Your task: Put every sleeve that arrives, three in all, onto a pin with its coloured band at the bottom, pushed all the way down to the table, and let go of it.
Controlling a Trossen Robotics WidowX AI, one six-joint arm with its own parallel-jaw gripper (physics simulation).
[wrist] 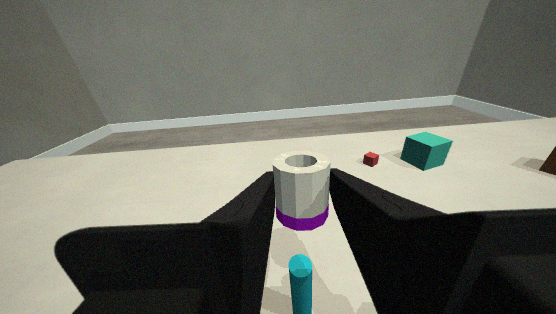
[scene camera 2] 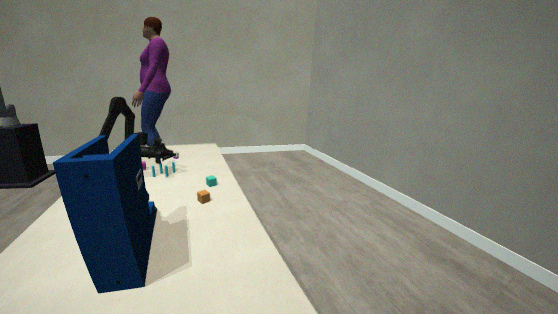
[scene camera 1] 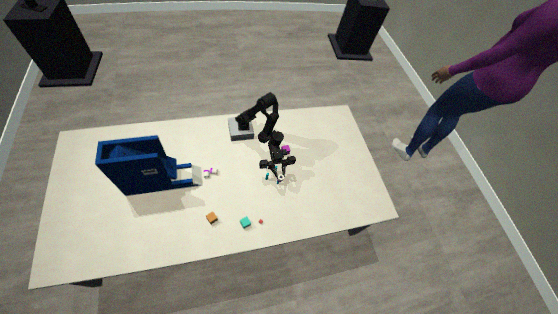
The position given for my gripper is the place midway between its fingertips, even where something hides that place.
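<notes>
My gripper (wrist: 300, 177), visible. Teal cube (wrist: 424, 150), visible, resting on the table.
</notes>
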